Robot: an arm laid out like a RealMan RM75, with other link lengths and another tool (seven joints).
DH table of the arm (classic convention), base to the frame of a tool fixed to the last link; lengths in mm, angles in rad. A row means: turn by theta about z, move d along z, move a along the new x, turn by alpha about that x. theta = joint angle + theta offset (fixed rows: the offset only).
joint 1: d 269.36  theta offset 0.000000  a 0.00  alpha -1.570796
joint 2: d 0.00  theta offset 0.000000  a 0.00  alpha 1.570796
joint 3: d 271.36  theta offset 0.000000  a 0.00  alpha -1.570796
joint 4: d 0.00  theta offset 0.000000  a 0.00  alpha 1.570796
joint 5: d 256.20  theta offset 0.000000  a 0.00  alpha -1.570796
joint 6: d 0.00  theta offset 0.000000  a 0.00  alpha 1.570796
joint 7: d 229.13  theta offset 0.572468  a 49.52  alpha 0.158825
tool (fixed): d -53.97  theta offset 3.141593  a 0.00  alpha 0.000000
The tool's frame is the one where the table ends.
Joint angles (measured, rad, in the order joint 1, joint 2, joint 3, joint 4, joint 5, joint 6, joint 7), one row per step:
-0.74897 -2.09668 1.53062 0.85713 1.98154 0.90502 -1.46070
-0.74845 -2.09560 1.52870 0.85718 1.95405 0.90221 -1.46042
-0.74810 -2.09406 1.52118 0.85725 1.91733 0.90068 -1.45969
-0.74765 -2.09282 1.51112 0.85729 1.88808 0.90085 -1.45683
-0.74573 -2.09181 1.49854 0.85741 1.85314 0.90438 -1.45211
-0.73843 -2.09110 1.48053 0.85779 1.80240 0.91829 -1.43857
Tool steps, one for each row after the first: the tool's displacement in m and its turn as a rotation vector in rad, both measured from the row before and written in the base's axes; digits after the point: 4 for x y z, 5 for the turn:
0.0040 0.0010 0.0019 0.00237 -0.02658 0.00957
0.0054 0.0020 0.0038 0.00428 -0.03808 0.01440
0.0041 0.0022 0.0040 0.00500 -0.03188 0.01128
0.0043 0.0019 0.0048 0.00321 -0.03825 0.01313
0.0042 0.0005 0.0068 -0.00253 -0.05364 0.01476

